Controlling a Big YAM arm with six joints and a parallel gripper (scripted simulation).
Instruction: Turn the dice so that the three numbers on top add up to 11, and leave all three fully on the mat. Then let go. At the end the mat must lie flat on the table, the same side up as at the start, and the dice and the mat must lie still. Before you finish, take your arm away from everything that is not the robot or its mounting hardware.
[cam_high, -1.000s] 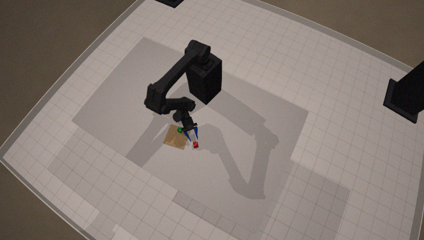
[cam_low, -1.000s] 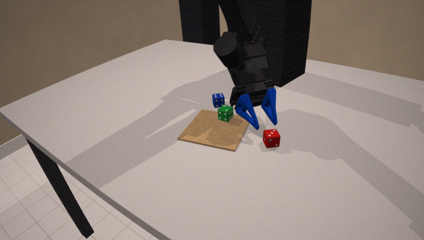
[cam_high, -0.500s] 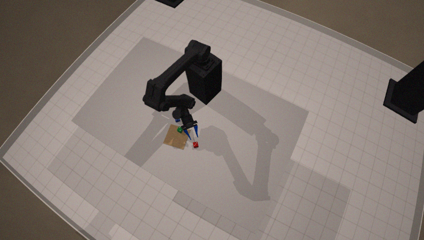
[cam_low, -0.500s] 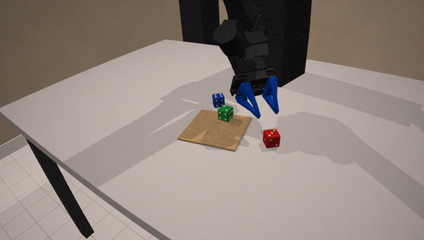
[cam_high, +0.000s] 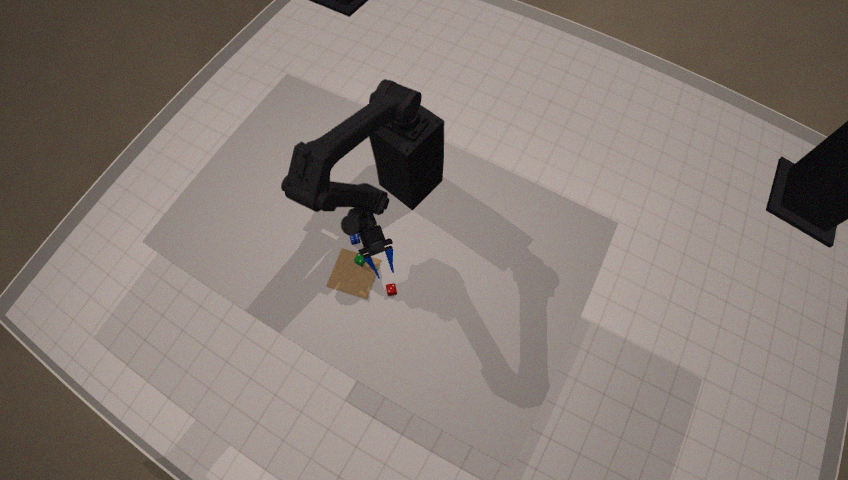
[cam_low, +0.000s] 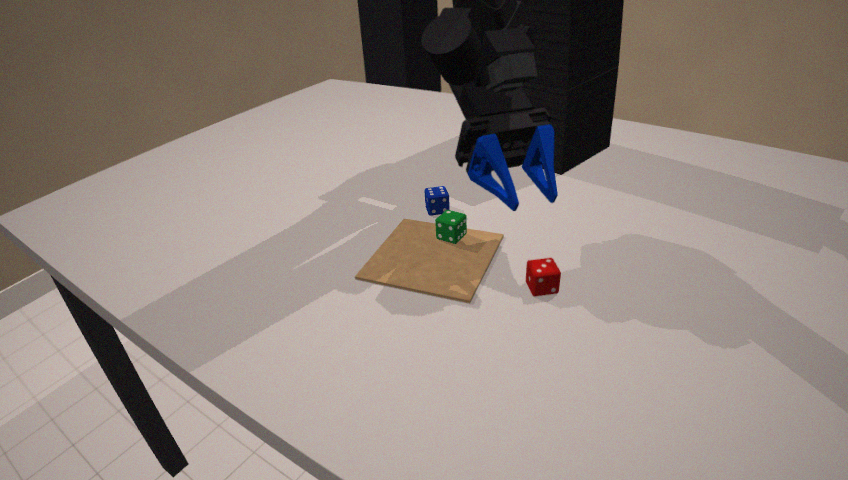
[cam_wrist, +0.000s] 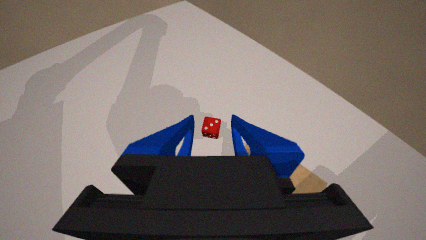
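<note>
The red die is 80 mm below my hand, 30 mm to the left of it and 10 mm ahead of it. Also, from my hand: tan mat (110 mm to the right, 100 mm below, 30 mm ahead); then green die (120 mm to the right, 80 mm below, 10 mm behind); then blue die (180 mm to the right, 80 mm below, 70 mm behind).
</note>
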